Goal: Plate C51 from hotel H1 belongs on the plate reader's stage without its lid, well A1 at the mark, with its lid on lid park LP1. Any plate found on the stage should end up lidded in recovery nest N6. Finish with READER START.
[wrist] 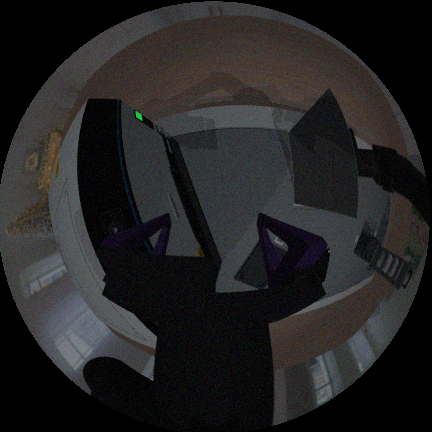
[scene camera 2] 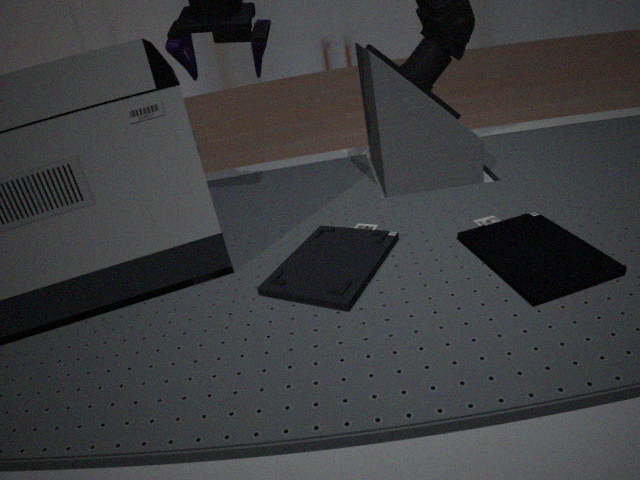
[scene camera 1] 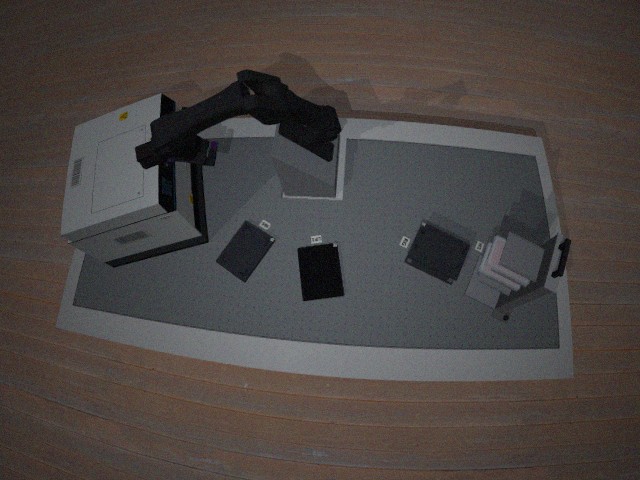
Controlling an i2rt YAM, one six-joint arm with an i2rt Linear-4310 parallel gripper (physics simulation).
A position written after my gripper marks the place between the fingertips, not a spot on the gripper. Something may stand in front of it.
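In scene camera 2 I can see my gripper (scene camera 2: 227, 77), open and holding nothing. My gripper also appears in the wrist view (wrist: 213, 217).
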